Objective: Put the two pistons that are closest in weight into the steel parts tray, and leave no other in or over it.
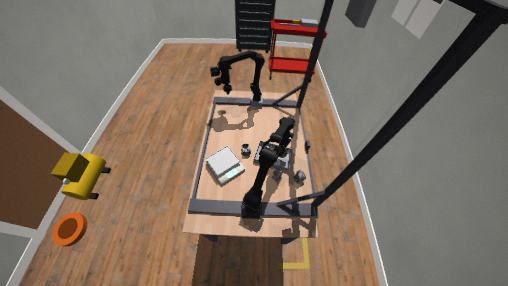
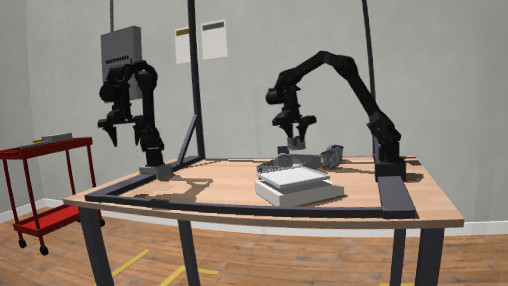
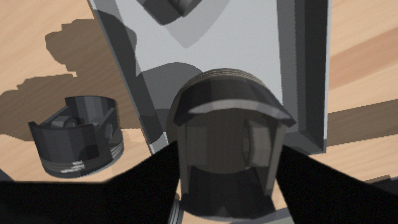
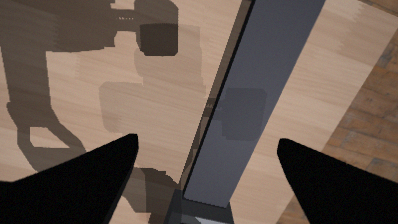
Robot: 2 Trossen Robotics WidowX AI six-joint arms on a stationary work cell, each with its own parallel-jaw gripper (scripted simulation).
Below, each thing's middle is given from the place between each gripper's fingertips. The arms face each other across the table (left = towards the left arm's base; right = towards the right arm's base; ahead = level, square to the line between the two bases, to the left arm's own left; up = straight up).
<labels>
My left hand is 13 cm above the steel parts tray point(image 3: 156, 55), 5 cm short of it and 1 cm to the left of it. The rest, counted from my left hand: scale plate point(image 2: 286, 177) 38 cm ahead, 8 cm below, 7 cm to the left; then white scale point(image 2: 296, 195) 37 cm ahead, 10 cm below, 8 cm to the left.
My right hand is 40 mm past the scale plate, 560 mm to the right of it and 140 mm above it. Round my right hand: steel parts tray: 370 mm behind, 480 mm to the left, 190 mm below; then white scale: 50 mm behind, 570 mm to the left, 160 mm below.
</labels>
